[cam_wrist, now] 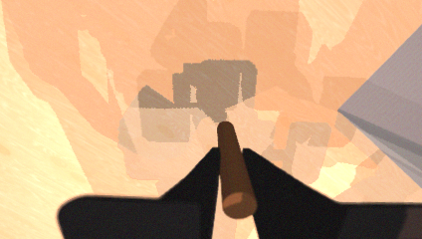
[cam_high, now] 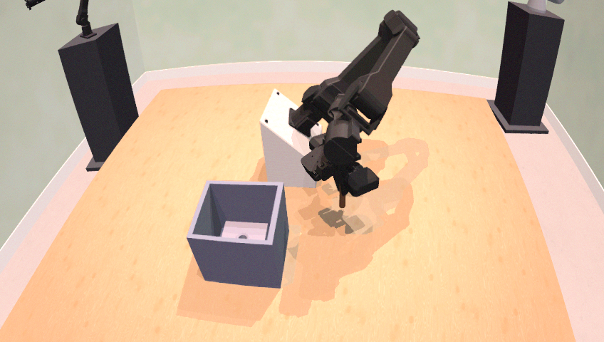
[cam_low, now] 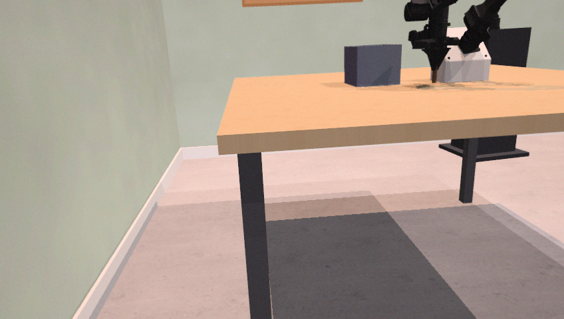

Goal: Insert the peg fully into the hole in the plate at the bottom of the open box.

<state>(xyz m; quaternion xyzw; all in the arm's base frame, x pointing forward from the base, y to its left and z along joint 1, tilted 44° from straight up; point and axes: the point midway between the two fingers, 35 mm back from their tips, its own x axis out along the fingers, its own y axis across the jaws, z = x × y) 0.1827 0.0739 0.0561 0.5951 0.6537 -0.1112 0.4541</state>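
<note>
Right now the pale plate is 20 cm to the right of my hand, 13 cm ahead of it and 4 cm below it. From my hand the other things lie so: brown peg (4 cm below).
</note>
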